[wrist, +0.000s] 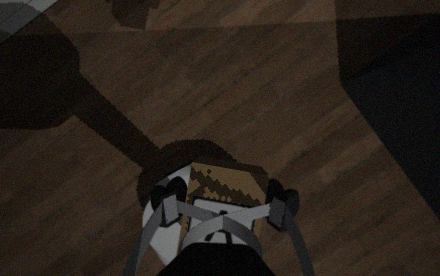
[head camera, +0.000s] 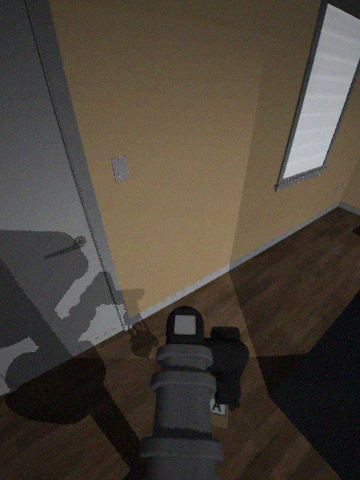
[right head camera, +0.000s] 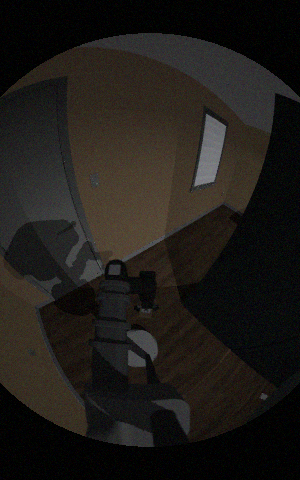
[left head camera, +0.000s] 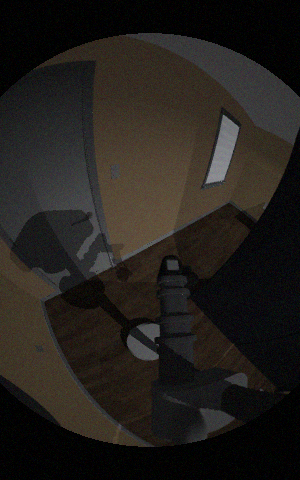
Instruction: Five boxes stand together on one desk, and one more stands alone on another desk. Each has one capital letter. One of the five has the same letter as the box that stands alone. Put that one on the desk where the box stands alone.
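Where they show: gripper, fingertip midpoint: (wrist: 224,193) (head camera: 215,404) (right head camera: 145,308); robot's base, origin of the base link: (right head camera: 137,346) (left head camera: 146,340).
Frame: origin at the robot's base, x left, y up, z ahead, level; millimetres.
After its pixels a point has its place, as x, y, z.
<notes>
A brown cardboard box (head camera: 220,421) {-92, 868, 216} (wrist: 230,181) {-93, 867, 286} with a white label bearing a black capital A is between the fingers of my gripper (head camera: 223,401) (right head camera: 146,308) {-87, 817, 264} (wrist: 224,193) {-87, 817, 264}. The gripper is shut on this box, with a fingertip pad at each side of it in the wrist view. The box is held up above the wooden floor. The gripper's crossing finger strips hide part of the label in the wrist view, and the arm hides part of the box in the head view. Neither desk shows in these views, nor do the other boxes.
A grey door (head camera: 30,150) {584, 1342, 857} (left head camera: 50,150) {659, 1473, 801} is at the left, beside a yellow wall (head camera: 175,175) {77, 1092, 1258} with a window (head camera: 322,100) {-1081, 1443, 2110} (right head camera: 210,150) {-1093, 1430, 2119}. A tall dark partition (head camera: 325,400) {-635, 417, 375} (left head camera: 245,305) {-774, 653, 188} (right head camera: 235,290) {-684, 815, 308} (wrist: 405,105) {-616, 246, 401} stands close at the right. Wooden floor (head camera: 300,260) {-1236, -28, 1789} runs between them.
</notes>
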